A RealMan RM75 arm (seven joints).
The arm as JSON. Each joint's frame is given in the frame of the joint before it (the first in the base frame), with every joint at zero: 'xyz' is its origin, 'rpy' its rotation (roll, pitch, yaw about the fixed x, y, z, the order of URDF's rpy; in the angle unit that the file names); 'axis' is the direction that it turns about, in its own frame. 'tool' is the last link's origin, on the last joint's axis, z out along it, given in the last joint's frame.
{
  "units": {
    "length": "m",
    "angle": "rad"
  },
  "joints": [
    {
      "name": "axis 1",
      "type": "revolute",
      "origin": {
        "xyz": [
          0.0,
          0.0,
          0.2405
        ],
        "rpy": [
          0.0,
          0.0,
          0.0
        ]
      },
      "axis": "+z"
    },
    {
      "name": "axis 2",
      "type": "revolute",
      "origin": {
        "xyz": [
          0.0,
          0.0,
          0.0
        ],
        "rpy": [
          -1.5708,
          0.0,
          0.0
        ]
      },
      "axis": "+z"
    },
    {
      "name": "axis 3",
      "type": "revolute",
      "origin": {
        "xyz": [
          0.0,
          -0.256,
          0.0
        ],
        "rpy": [
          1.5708,
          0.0,
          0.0
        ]
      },
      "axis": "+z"
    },
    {
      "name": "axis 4",
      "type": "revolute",
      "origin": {
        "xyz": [
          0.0,
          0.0,
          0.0
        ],
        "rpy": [
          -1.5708,
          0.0,
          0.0
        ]
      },
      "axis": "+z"
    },
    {
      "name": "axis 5",
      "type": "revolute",
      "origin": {
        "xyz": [
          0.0,
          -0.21,
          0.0
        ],
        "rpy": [
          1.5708,
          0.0,
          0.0
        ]
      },
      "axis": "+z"
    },
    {
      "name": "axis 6",
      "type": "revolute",
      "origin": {
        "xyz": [
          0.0,
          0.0,
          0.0
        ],
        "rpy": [
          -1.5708,
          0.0,
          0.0
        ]
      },
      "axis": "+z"
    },
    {
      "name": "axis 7",
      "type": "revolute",
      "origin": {
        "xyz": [
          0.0,
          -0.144,
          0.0
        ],
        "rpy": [
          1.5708,
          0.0,
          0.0
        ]
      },
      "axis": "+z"
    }
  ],
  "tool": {
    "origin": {
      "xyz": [
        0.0,
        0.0,
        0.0
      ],
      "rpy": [
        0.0,
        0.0,
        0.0
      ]
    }
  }
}
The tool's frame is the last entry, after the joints.
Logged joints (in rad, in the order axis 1, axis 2, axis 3, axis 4, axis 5, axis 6, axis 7), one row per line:
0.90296 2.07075 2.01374 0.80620 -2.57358 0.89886 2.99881
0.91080 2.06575 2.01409 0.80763 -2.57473 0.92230 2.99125
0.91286 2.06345 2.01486 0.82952 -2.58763 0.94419 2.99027
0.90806 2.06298 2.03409 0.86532 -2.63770 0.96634 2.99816
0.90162 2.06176 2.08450 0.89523 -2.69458 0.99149 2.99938
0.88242 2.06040 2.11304 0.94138 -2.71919 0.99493 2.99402
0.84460 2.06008 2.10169 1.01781 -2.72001 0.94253 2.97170
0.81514 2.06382 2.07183 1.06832 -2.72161 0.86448 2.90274
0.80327 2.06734 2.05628 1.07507 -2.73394 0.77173 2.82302
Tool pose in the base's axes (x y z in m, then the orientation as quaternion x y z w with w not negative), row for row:
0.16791 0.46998 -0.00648 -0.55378 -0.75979 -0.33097 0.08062
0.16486 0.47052 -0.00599 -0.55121 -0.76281 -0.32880 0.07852
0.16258 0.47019 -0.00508 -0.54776 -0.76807 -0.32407 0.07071
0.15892 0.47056 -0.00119 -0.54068 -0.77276 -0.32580 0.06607
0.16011 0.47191 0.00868 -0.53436 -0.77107 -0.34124 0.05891
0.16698 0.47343 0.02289 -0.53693 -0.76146 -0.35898 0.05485
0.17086 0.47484 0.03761 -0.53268 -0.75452 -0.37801 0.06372
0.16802 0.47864 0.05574 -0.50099 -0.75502 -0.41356 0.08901
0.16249 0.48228 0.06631 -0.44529 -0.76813 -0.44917 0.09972
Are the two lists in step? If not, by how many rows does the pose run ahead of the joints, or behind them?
The pose runs 1 row behind the joints: the pose in row i belongs to the joints in row i - 1.
